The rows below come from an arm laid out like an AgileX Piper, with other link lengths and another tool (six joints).
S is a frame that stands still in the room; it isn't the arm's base.
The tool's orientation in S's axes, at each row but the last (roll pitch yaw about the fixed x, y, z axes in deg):
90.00 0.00 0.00
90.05 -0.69 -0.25
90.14 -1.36 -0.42
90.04 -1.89 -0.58
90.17 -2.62 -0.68
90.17 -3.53 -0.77
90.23 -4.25 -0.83
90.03 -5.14 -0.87
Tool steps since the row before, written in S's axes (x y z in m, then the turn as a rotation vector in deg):
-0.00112 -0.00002 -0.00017 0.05 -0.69 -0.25
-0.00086 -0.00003 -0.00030 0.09 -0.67 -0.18
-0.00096 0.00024 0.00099 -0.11 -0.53 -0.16
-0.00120 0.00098 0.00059 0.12 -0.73 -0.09
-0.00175 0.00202 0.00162 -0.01 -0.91 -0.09
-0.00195 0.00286 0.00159 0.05 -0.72 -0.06
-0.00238 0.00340 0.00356 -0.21 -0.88 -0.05
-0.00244 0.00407 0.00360 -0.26 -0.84 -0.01
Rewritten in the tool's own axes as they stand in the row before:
-0.00112 -0.00017 0.00002 0.05 -0.25 0.69
-0.00086 -0.00029 0.00003 0.09 -0.18 0.67
-0.00094 0.00101 -0.00024 -0.11 -0.16 0.53
-0.00119 0.00063 -0.00097 0.12 -0.09 0.73
-0.00170 0.00169 -0.00200 0.00 -0.09 0.91
-0.00189 0.00170 -0.00284 0.06 -0.06 0.72
-0.00216 0.00372 -0.00338 -0.20 -0.03 0.88
-0.00217 0.00381 -0.00403 -0.25 0.01 0.84

